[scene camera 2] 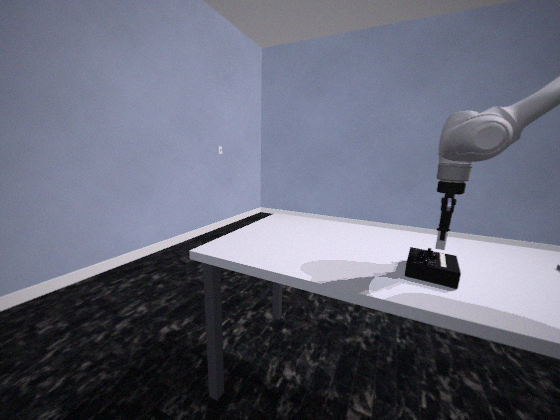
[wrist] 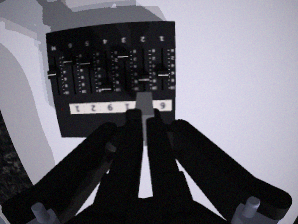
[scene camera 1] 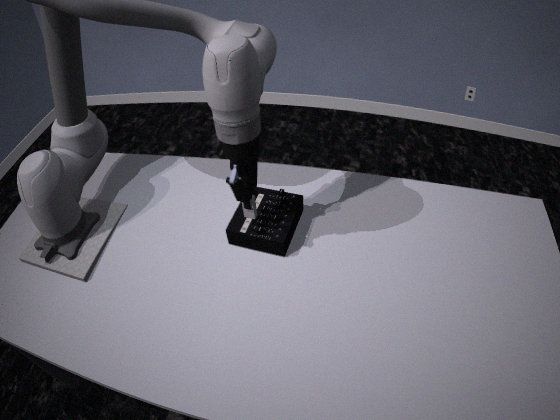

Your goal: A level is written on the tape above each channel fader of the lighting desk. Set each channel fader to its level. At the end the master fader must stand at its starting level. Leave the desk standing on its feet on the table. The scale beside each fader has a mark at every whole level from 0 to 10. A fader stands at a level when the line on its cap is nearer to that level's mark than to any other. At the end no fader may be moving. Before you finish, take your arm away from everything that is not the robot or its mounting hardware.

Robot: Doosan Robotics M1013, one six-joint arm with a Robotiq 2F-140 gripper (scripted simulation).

Labels:
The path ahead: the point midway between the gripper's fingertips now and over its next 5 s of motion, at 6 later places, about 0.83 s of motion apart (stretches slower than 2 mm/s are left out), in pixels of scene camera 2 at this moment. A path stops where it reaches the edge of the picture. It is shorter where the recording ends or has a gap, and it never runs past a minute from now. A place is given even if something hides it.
My gripper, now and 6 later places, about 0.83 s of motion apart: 439, 248; 439, 250; 438, 253; 436, 253; 432, 252; 431, 252; 433, 247

